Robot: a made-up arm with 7 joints. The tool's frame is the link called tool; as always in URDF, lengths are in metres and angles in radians.
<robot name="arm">
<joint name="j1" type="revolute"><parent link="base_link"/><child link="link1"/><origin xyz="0 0 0.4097"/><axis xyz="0 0 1"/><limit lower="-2.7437" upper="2.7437"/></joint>
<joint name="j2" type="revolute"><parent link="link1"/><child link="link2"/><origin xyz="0 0 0" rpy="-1.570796 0 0"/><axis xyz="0 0 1"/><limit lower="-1.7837" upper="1.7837"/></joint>
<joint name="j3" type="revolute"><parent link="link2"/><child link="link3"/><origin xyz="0 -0.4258 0" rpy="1.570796 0 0"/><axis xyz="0 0 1"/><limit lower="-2.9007" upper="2.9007"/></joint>
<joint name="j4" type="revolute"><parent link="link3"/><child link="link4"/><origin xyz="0.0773 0 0" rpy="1.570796 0 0"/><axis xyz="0 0 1"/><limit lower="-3.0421" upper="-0.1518"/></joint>
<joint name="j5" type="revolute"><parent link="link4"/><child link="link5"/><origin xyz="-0.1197 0.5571 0" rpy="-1.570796 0 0"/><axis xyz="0 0 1"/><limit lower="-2.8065" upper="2.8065"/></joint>
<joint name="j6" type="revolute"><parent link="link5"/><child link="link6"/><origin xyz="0 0 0" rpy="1.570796 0 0"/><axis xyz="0 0 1"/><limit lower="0.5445" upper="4.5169"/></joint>
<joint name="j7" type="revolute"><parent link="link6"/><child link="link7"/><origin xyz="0.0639 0 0" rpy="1.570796 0 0"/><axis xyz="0 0 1"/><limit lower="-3.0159" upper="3.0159"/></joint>
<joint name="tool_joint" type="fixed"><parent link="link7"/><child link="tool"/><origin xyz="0 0 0"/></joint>
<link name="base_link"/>
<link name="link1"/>
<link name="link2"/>
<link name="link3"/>
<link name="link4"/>
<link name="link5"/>
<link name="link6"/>
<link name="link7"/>
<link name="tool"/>
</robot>
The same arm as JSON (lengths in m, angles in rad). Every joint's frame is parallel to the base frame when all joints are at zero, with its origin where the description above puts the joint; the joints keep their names.
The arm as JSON. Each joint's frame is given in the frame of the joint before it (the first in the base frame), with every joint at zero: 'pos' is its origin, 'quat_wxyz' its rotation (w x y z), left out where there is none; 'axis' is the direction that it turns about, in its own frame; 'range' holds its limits. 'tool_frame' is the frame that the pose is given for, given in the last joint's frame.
{"length_unit": "m", "angle_unit": "rad", "joints": [
  {"joint": "j1", "pos": [0.0, 0.0, 0.4097], "axis": [0.0, 0.0, 1.0], "range": [-2.7437, 2.7437]},
  {"joint": "j2", "pos": [0.0, 0.0, 0.0], "axis": [0.0, 1.0, 0.0], "range": [-1.7837, 1.7837]},
  {"joint": "j3", "pos": [0.0, 0.0, 0.4258], "axis": [0.0, 0.0, 1.0], "range": [-2.9007, 2.9007]},
  {"joint": "j4", "pos": [0.0773, 0.0, 0.0], "axis": [0.0, -1.0, 0.0], "range": [-3.0421, -0.1518]},
  {"joint": "j5", "pos": [-0.1197, 0.0, 0.5571], "axis": [0.0, 0.0, 1.0], "range": [-2.8065, 2.8065]},
  {"joint": "j6", "pos": [0.0, 0.0, 0.0], "axis": [0.0, -1.0, 0.0], "range": [0.5445, 4.5169]},
  {"joint": "j7", "pos": [0.0639, 0.0, 0.0], "axis": [0.0, 0.0, -1.0], "range": [-3.0159, 3.0159]}
], "tool_frame": {"pos": [0.0, 0.0, 0.0], "quat_wxyz": [0.0, 1.0, 0.0, 0.0]}}

